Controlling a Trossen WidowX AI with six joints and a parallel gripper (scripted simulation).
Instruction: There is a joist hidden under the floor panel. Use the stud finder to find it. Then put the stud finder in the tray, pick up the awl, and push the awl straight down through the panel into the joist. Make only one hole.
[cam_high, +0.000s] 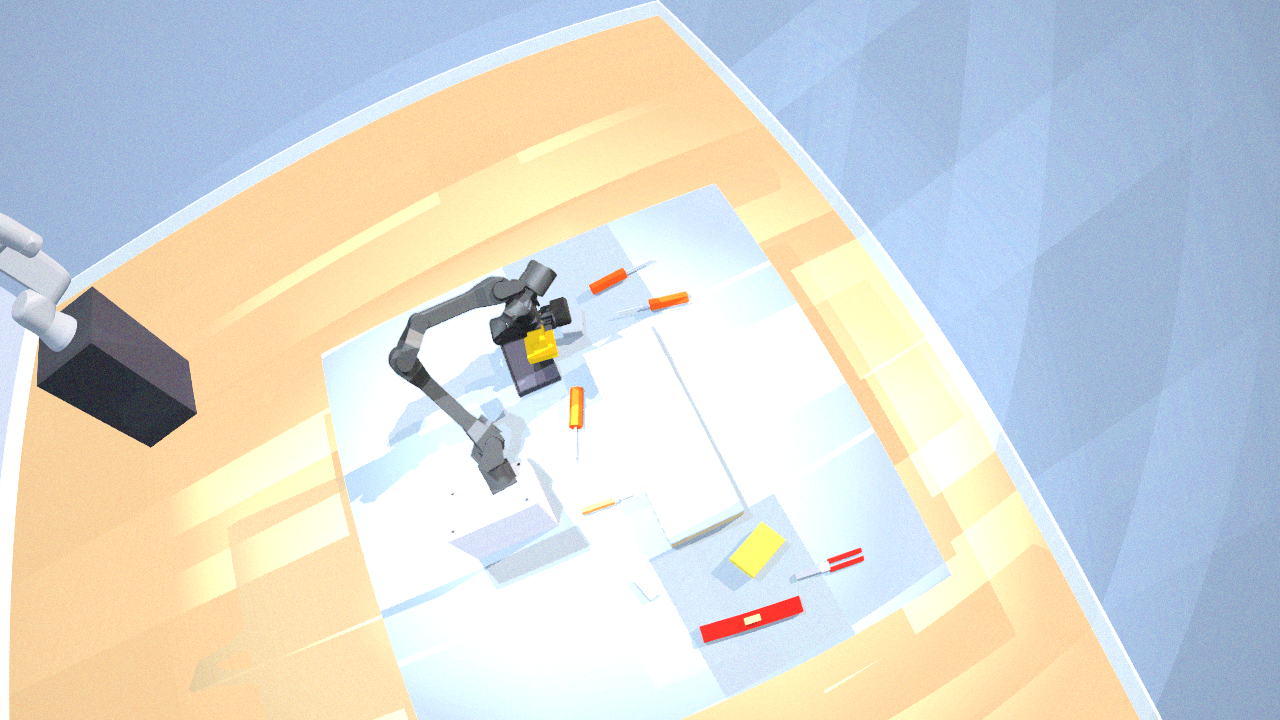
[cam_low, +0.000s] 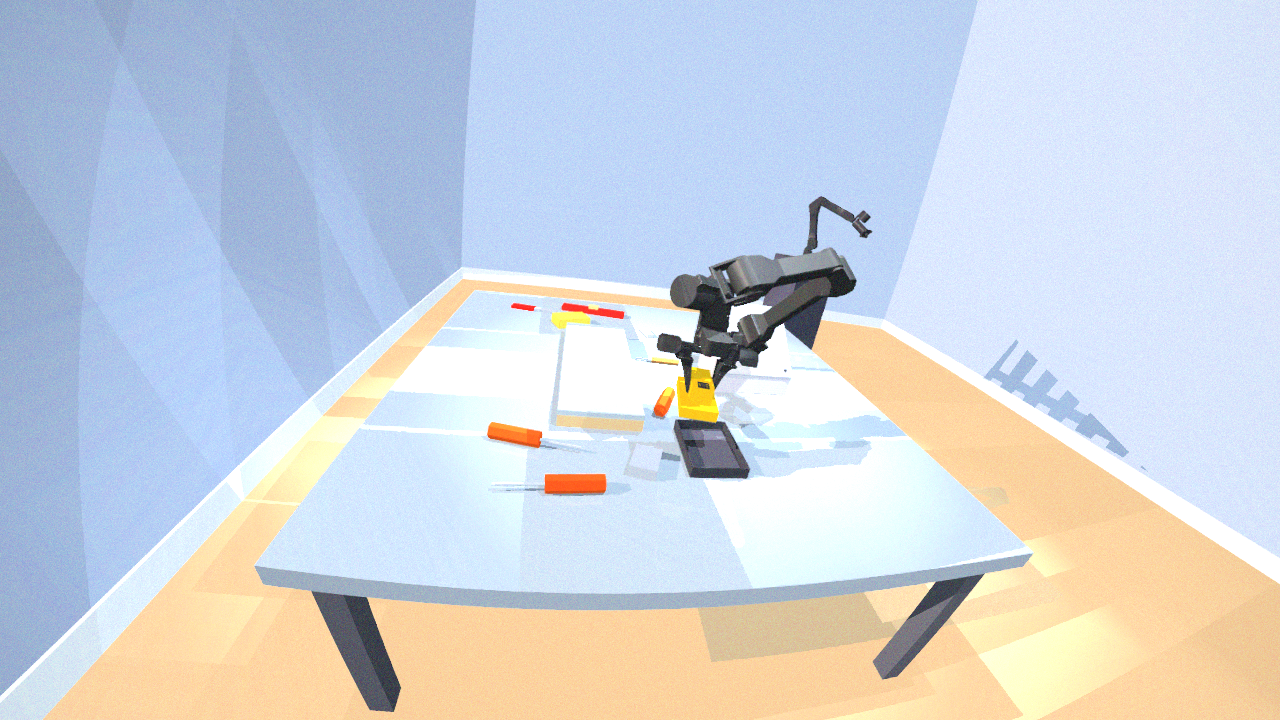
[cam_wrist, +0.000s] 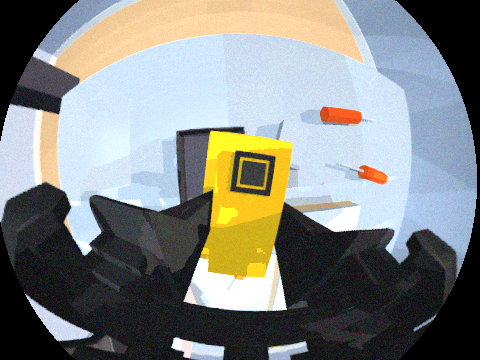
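My gripper tip is now 120 mm above the dark tray, 50 mm past it and 10 mm to the right of it. Also, from my gripper tip: stud finder: 20 mm above, 10 mm to the left; then square light: 30 mm above, 20 mm to the left, 10 mm ahead; then grey block: 120 mm below, 100 mm ahead, 40 mm to the left.
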